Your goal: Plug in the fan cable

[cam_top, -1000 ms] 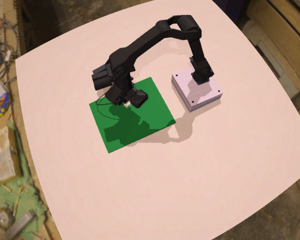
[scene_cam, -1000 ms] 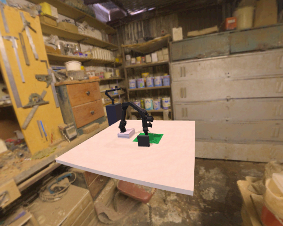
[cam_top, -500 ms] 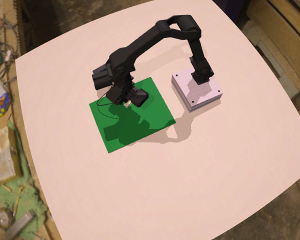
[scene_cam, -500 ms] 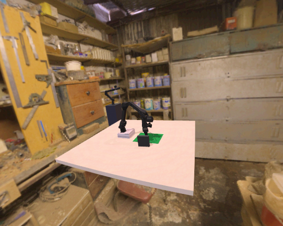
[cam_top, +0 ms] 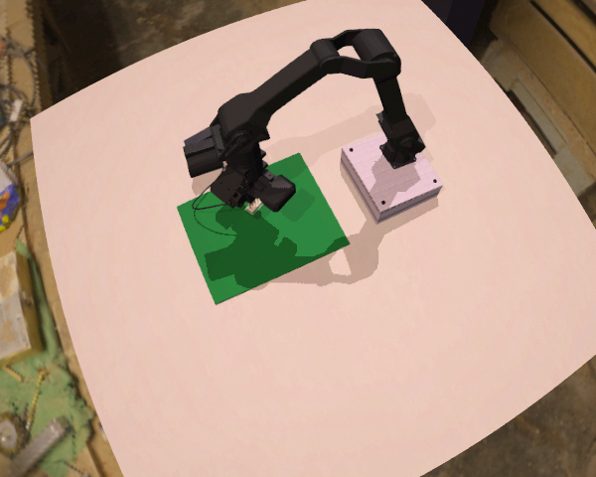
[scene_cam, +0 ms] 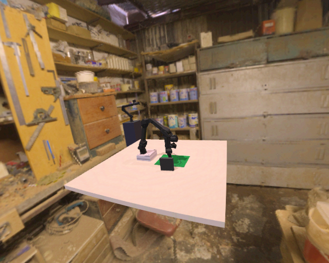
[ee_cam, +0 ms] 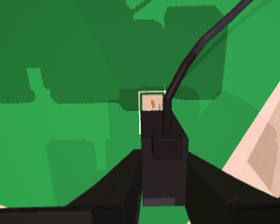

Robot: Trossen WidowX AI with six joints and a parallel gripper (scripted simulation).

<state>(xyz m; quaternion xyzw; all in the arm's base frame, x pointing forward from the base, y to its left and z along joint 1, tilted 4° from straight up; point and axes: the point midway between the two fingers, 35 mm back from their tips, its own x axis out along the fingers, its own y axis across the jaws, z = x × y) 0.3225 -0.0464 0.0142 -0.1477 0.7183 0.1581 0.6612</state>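
My gripper tip is now 6 cm above the white four-pin header and 1 cm short of it. The rest, counted from my gripper tip: dark plug (1 cm ahead, 1 cm above); then green board (8 cm below, 4 cm to the left, 1 cm ahead); then black fan (14 cm to the right, 3 cm ahead).
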